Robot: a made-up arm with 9 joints. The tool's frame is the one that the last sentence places.
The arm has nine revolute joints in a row. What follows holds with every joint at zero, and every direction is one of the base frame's.
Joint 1 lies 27.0 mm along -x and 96.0 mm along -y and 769.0 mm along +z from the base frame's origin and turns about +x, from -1.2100 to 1.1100 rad.
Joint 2 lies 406.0 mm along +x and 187.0 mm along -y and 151.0 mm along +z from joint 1 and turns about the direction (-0.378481, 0.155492, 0.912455), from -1.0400 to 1.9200 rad.
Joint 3 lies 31.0 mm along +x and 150.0 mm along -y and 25.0 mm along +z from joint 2 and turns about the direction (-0.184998, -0.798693, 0.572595), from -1.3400 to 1.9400 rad.
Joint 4 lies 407.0 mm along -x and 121.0 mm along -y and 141.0 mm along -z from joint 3 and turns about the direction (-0.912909, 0.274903, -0.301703), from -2.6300 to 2.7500 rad.
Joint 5 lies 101.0 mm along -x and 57.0 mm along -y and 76.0 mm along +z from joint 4 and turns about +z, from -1.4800 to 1.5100 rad.
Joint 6 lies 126.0 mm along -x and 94.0 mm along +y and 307.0 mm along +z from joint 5 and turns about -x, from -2.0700 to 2.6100 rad.
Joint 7 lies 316.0 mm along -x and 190.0 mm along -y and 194.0 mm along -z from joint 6 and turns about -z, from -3.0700 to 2.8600 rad.
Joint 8 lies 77.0 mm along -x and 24.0 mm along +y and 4.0 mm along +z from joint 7 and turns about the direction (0.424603, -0.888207, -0.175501), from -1.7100 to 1.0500 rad.
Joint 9 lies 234.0 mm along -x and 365.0 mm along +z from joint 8 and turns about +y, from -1.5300 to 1.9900 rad.
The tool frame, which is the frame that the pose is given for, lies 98.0 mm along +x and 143.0 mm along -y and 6.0 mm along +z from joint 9; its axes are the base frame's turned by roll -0.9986, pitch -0.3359 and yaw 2.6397 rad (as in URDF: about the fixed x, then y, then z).
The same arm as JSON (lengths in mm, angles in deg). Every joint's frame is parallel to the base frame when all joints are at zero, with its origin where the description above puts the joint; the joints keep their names.
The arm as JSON. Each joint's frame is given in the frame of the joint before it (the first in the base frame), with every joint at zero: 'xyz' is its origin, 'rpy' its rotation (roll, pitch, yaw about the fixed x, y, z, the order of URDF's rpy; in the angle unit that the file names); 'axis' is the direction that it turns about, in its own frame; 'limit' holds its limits. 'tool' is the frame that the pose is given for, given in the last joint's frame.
{"units": {"length": "mm", "angle": "deg"}, "joints": [
  {"name": "joint 1", "type": "revolute", "origin": {"xyz": [-27.0, -96.0, 769.0], "rpy": [0.0, 0.0, 0.0]}, "axis": [1.0, 0.0, 0.0], "limit": {"lower": -69.33, "upper": 63.6}},
  {"name": "joint 2", "type": "revolute", "origin": {"xyz": [406.0, -187.0, 151.0], "rpy": [0.0, 0.0, 0.0]}, "axis": [-0.378481, 0.155492, 0.912455], "limit": {"lower": -59.59, "upper": 110.01}},
  {"name": "joint 3", "type": "revolute", "origin": {"xyz": [31.0, -150.0, 25.0], "rpy": [0.0, 0.0, 0.0]}, "axis": [-0.184998, -0.798693, 0.572595], "limit": {"lower": -76.78, "upper": 111.15}},
  {"name": "joint 4", "type": "revolute", "origin": {"xyz": [-407.0, -121.0, -141.0], "rpy": [0.0, 0.0, 0.0]}, "axis": [-0.912909, 0.274903, -0.301703], "limit": {"lower": -150.69, "upper": 157.56}},
  {"name": "joint 5", "type": "revolute", "origin": {"xyz": [-101.0, -57.0, 76.0], "rpy": [0.0, 0.0, 0.0]}, "axis": [0.0, 0.0, 1.0], "limit": {"lower": -84.8, "upper": 86.52}},
  {"name": "joint 6", "type": "revolute", "origin": {"xyz": [-126.0, 94.0, 307.0], "rpy": [0.0, 0.0, 0.0]}, "axis": [-1.0, 0.0, 0.0], "limit": {"lower": -118.6, "upper": 149.54}},
  {"name": "joint 7", "type": "revolute", "origin": {"xyz": [-316.0, -190.0, -194.0], "rpy": [0.0, 0.0, 0.0]}, "axis": [0.0, 0.0, -1.0], "limit": {"lower": -175.9, "upper": 163.87}},
  {"name": "joint 8", "type": "revolute", "origin": {"xyz": [-77.0, 24.0, 4.0], "rpy": [0.0, 0.0, 0.0]}, "axis": [0.424603, -0.888207, -0.175501], "limit": {"lower": -97.98, "upper": 60.16}},
  {"name": "joint 9", "type": "revolute", "origin": {"xyz": [-234.0, 0.0, 365.0], "rpy": [0.0, 0.0, 0.0]}, "axis": [0.0, 1.0, 0.0], "limit": {"lower": -87.66, "upper": 114.02}}
], "tool": {"origin": {"xyz": [98.0, -143.0, 6.0], "rpy": [-57.22, -19.25, 151.24]}}}

